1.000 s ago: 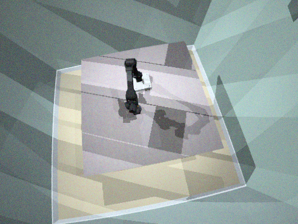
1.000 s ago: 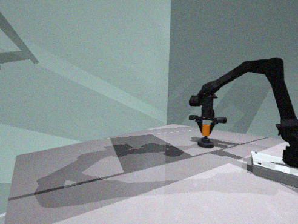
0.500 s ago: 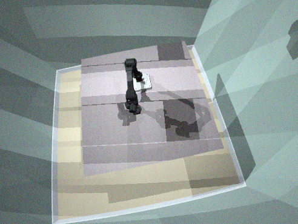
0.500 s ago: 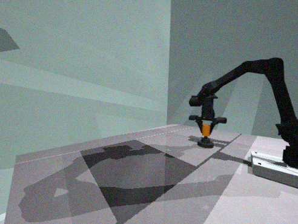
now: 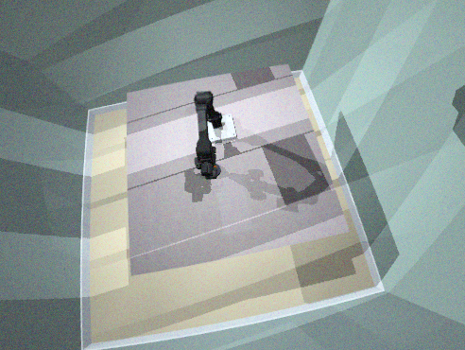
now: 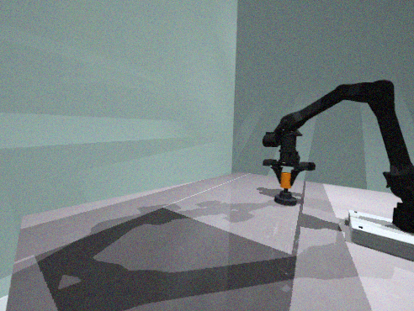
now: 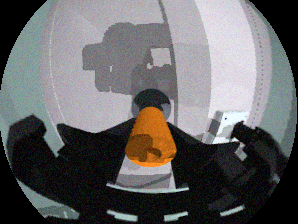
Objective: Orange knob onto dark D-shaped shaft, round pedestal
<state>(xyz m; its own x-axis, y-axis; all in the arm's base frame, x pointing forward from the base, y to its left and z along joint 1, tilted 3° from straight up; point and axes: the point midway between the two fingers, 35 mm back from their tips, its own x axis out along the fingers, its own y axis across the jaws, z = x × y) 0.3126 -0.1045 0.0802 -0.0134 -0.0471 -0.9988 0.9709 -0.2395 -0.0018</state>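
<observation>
Right now my gripper tip is 20 mm below the orange knob. Round my gripper tip: dark round pedestal: 40 mm below.
</observation>
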